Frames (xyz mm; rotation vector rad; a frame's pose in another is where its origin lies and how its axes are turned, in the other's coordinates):
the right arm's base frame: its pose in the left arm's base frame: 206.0 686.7 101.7 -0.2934 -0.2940 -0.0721
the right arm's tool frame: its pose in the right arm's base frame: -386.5 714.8 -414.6 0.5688 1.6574 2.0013
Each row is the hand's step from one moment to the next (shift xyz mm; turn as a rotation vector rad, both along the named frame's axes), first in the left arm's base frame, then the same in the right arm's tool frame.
Working: the left arm's base frame: its pose in the right arm's tool frame: -959.5 365.5 -934.9 -0.2131 -1.6765 -1.6567

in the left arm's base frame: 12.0 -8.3 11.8 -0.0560 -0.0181 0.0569
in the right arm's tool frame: -18.0 5.0 2.2 0.0063 0.0706 -0.0409
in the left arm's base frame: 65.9 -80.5 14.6 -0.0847 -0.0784 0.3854
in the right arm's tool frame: -100.1 -23.5 -21.7 -0.1370 0.3727 -0.0644
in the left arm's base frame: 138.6 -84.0 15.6 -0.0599 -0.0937 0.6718
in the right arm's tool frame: -153.5 -50.7 19.5 -0.2746 0.6226 -0.0255
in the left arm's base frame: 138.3 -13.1 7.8 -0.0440 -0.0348 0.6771
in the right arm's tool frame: -107.8 -47.4 74.2 -0.2525 0.6300 0.0312
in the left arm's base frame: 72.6 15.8 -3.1 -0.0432 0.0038 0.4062
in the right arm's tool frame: -40.2 -28.1 55.9 -0.1249 0.3879 0.0280
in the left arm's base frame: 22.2 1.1 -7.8 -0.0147 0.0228 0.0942
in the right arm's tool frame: -11.9 -15.4 13.3 -0.0126 0.0949 0.0209
